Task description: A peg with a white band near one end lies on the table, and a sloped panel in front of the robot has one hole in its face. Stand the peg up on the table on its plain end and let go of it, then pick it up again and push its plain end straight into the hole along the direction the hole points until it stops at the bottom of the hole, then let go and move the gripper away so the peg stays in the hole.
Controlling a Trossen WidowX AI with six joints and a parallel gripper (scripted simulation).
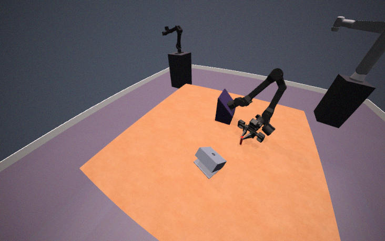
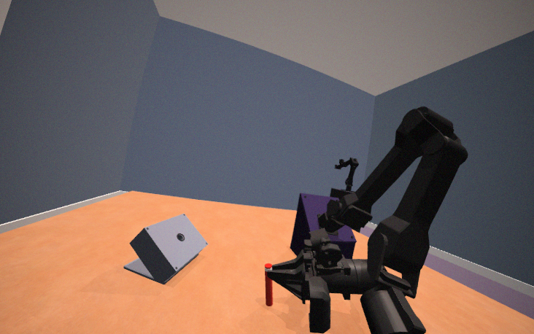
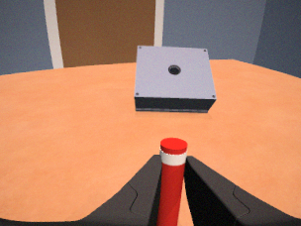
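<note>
My gripper tip is 1 cm above the red peg. Also, from my gripper tip: grey sloped panel (21 cm ahead, 11 cm to the right, 2 cm below).
</note>
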